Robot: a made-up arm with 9 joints.
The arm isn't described. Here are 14 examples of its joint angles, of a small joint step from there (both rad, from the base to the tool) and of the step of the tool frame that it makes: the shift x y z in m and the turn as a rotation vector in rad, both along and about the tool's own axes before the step.
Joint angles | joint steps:
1: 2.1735 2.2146 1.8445 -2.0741 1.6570 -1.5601 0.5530 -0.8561 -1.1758 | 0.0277 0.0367 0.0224 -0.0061 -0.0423 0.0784 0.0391 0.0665 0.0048
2: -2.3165 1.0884 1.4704 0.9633 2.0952 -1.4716 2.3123 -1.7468 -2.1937 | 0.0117 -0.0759 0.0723 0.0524 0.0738 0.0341 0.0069 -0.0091 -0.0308
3: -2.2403 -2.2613 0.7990 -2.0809 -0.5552 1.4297 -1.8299 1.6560 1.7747 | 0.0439 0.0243 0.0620 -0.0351 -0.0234 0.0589 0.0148 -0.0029 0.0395
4: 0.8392 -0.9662 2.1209 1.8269 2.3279 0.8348 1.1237 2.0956 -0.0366 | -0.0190 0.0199 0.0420 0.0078 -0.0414 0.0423 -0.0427 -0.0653 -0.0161
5: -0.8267 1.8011 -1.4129 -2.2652 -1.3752 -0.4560 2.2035 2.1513 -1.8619 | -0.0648 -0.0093 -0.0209 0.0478 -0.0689 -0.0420 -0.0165 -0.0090 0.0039
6: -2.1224 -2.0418 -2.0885 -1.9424 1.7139 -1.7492 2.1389 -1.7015 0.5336 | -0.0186 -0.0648 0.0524 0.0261 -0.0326 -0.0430 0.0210 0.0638 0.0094
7: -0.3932 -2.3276 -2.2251 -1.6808 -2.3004 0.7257 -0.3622 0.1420 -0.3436 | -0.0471 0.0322 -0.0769 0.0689 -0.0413 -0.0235 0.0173 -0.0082 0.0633
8: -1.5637 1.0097 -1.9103 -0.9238 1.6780 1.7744 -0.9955 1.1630 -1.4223 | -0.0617 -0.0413 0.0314 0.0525 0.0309 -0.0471 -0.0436 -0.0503 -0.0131
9: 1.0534 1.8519 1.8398 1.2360 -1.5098 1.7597 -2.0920 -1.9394 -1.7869 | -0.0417 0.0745 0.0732 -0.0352 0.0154 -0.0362 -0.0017 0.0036 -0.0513
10: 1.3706 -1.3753 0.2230 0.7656 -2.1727 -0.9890 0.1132 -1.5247 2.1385 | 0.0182 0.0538 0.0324 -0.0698 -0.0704 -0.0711 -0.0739 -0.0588 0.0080
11: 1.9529 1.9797 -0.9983 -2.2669 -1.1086 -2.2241 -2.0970 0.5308 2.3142 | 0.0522 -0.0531 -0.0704 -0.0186 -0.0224 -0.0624 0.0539 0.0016 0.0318
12: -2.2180 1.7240 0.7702 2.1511 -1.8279 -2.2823 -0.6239 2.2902 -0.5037 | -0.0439 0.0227 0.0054 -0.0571 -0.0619 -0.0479 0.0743 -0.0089 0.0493
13: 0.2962 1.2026 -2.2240 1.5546 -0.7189 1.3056 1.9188 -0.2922 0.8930 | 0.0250 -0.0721 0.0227 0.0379 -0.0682 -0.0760 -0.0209 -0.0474 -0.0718
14: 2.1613 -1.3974 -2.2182 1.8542 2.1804 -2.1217 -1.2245 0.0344 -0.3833 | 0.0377 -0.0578 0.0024 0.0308 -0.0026 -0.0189 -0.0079 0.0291 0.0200
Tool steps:
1: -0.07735 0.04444 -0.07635 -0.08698 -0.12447 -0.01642
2: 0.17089 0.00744 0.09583 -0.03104 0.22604 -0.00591
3: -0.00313 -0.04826 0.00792 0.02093 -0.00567 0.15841
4: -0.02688 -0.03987 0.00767 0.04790 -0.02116 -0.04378
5: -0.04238 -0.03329 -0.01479 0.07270 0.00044 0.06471
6: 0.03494 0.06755 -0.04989 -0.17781 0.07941 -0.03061
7: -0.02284 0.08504 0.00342 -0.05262 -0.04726 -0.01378
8: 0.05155 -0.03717 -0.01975 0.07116 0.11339 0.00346
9: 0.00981 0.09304 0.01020 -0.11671 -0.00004 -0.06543
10: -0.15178 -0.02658 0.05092 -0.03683 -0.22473 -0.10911
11: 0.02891 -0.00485 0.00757 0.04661 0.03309 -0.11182
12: 0.01958 0.00523 -0.01357 0.01596 0.19137 0.14099
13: 0.03977 -0.07576 -0.01372 0.10067 0.05939 -0.03339
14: 0.01689 -0.02250 0.00465 -0.00482 0.02475 0.04763
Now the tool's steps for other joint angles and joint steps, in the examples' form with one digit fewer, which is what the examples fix.
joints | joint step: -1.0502 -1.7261 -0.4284 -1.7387 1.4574 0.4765 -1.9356 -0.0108 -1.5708 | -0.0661 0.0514 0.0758 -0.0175 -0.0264 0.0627 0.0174 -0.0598 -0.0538
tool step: -0.0916 0.0721 0.0475 -0.0247 -0.0285 0.0573
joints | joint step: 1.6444 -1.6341 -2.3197 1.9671 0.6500 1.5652 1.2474 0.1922 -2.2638 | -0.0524 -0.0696 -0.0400 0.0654 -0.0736 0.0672 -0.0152 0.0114 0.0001
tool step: 0.0720 -0.0723 -0.0253 0.0712 0.0640 0.0416
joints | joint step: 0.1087 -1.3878 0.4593 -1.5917 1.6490 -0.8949 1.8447 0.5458 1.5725 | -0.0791 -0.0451 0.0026 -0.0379 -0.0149 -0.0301 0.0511 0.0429 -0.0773
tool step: 0.0704 0.0295 -0.0708 -0.0307 0.1096 -0.0761
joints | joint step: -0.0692 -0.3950 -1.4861 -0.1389 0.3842 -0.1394 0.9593 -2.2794 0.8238 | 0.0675 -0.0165 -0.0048 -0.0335 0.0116 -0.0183 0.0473 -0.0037 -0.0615
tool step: -0.0235 0.0232 0.0090 0.0478 -0.0043 -0.0318
